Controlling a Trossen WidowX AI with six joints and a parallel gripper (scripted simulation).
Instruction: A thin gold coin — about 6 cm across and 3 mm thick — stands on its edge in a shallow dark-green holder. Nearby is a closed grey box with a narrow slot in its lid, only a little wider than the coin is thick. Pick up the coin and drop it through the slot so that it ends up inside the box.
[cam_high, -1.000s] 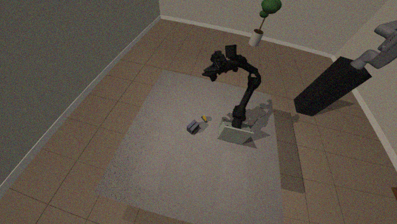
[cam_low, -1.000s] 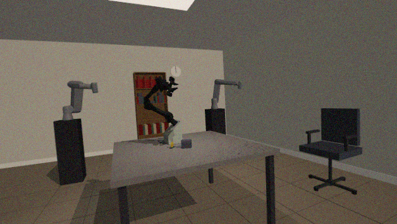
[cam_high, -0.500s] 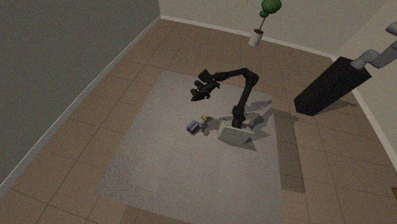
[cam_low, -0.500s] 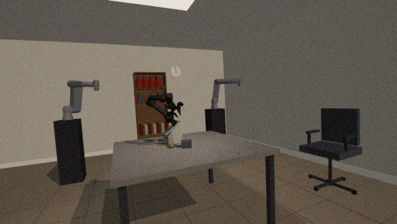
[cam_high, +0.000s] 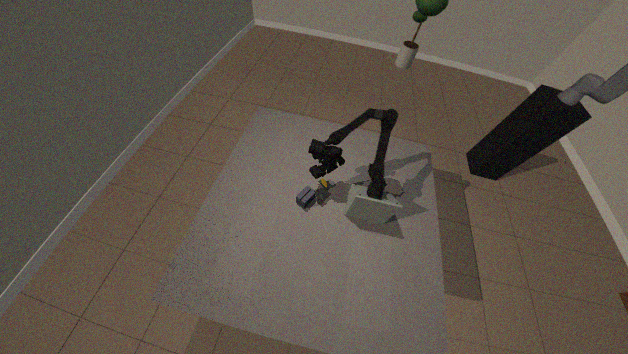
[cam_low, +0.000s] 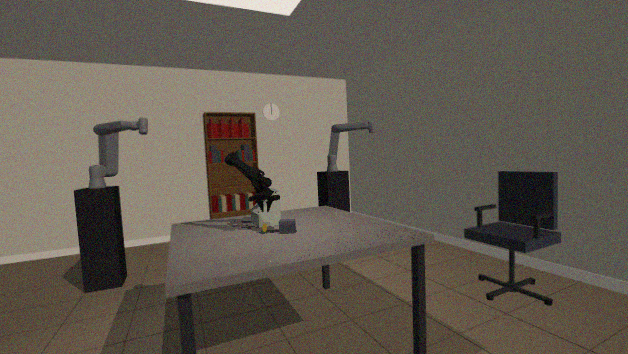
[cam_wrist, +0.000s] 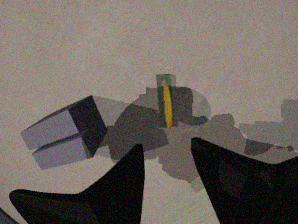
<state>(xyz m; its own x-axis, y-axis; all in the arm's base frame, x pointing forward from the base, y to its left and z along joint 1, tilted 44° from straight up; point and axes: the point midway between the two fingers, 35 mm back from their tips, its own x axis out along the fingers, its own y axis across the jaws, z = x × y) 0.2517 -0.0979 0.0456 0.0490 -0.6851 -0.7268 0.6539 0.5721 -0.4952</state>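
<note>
My gripper tip is 100 mm above the gold coin, 10 mm to the left of it and 10 mm past it.
</note>
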